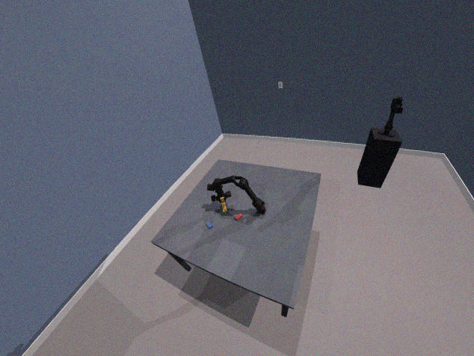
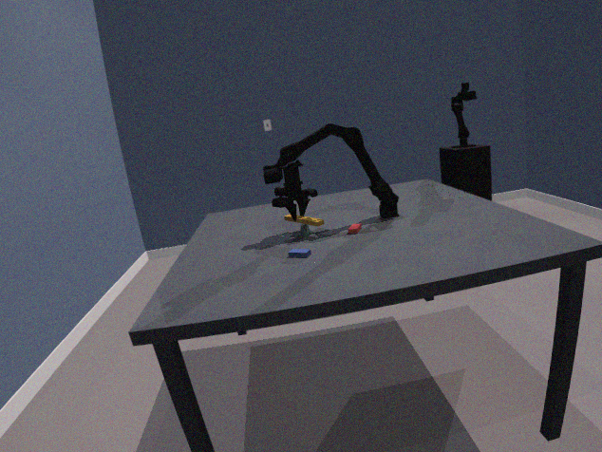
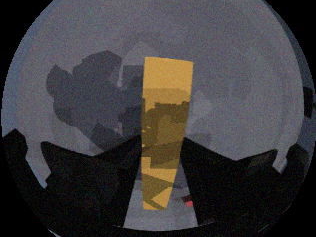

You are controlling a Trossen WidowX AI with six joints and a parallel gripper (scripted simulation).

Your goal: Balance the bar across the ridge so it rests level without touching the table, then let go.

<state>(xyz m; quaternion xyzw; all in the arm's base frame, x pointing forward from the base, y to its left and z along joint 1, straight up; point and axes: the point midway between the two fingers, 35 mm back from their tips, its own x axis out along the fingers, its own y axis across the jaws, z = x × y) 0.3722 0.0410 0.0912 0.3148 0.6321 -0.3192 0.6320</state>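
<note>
Now: gripper tip 20 mm to the right of the yellow bar and 20 mm past it. Also, from my gripper tip: red block 200 mm behind, 80 mm to the left, 50 mm below; blue block 250 mm to the left, 50 mm below, 20 mm ahead.
</note>
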